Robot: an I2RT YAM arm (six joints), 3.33 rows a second.
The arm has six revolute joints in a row. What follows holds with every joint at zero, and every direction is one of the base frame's. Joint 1 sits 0.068 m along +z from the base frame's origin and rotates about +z. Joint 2 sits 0.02 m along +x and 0.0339 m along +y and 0.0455 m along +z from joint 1 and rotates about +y. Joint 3 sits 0.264 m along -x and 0.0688 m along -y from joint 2 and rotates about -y. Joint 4 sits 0.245 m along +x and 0.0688 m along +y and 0.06 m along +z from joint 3 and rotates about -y. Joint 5 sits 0.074 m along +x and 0.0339 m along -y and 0.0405 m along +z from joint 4 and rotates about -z. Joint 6 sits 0.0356 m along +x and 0.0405 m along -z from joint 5 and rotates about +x. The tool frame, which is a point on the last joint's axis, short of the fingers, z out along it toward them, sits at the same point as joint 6; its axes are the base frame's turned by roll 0, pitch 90 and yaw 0 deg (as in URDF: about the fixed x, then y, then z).
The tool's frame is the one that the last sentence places.
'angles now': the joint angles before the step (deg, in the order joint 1, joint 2, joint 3, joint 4, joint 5, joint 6). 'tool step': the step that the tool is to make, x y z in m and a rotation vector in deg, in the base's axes. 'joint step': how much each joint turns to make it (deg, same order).
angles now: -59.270, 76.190, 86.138, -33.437, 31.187, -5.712
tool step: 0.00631, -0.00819, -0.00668, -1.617, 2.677, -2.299
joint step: 0.640, 1.367, -1.220, 3.727, 3.925, -2.074
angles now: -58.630, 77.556, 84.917, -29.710, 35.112, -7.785
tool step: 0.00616, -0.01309, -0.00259, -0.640, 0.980, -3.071
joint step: 0.016, 2.973, 1.614, 1.326, 3.300, 0.116
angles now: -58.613, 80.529, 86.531, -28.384, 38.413, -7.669
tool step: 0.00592, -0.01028, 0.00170, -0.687, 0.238, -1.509
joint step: 0.092, 2.600, 2.383, 0.609, 1.695, 0.110
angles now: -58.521, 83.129, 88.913, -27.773, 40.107, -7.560
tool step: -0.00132, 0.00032, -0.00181, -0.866, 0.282, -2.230
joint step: 0.025, -0.283, -0.931, 1.070, 2.351, 0.257
